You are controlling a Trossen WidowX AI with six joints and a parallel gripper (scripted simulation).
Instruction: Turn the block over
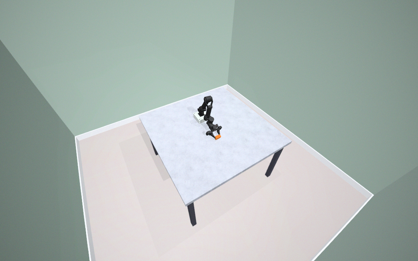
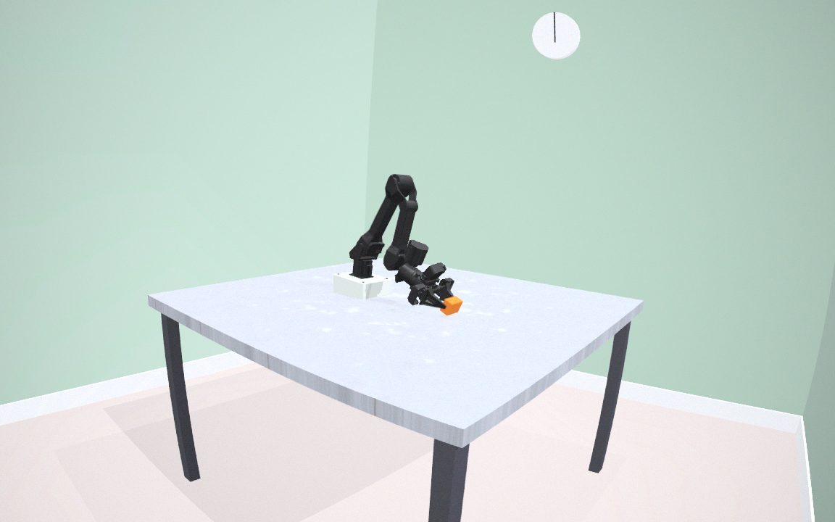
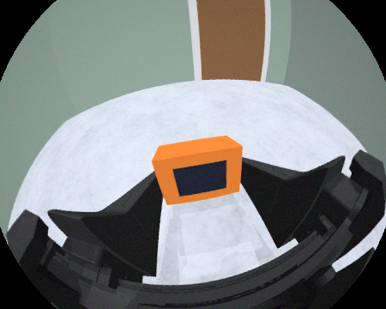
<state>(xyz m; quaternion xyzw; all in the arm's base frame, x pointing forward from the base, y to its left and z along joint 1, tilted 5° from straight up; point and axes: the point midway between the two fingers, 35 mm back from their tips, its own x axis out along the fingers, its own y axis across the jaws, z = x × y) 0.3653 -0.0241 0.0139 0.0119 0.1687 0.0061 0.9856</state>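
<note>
Now: the block 1 cm behind my gripper tip.
</note>
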